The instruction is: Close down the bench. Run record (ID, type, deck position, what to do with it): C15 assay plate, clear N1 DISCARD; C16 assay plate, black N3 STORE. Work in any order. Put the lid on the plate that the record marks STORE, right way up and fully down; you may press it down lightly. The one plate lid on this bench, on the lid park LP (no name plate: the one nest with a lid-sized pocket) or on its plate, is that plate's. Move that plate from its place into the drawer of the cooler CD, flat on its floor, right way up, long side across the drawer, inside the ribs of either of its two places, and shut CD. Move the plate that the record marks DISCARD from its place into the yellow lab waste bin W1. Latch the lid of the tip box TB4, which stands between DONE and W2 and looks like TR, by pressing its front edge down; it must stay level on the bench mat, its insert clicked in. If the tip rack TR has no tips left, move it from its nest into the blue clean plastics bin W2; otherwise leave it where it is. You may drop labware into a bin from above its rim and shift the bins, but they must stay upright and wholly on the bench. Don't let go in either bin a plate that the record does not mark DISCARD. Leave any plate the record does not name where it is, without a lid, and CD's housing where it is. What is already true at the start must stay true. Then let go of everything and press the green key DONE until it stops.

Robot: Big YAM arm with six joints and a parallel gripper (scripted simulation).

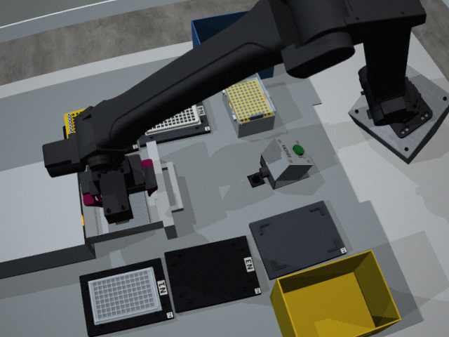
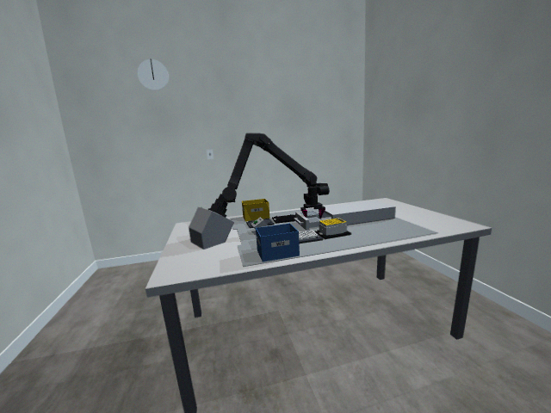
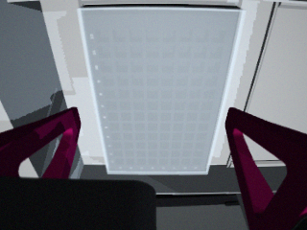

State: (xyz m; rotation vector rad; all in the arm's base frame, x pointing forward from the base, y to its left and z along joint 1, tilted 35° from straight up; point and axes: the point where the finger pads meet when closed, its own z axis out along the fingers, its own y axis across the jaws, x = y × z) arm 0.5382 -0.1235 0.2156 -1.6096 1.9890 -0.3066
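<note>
My gripper is now 2 cm above the plate lid. Also, from my hand: cooler drawer 4 cm ahead, 1 cm to the right, 2 cm below; black plate 2 cm below; cooler CD 16 cm ahead, 3 cm to the right, 1 cm below.
</note>
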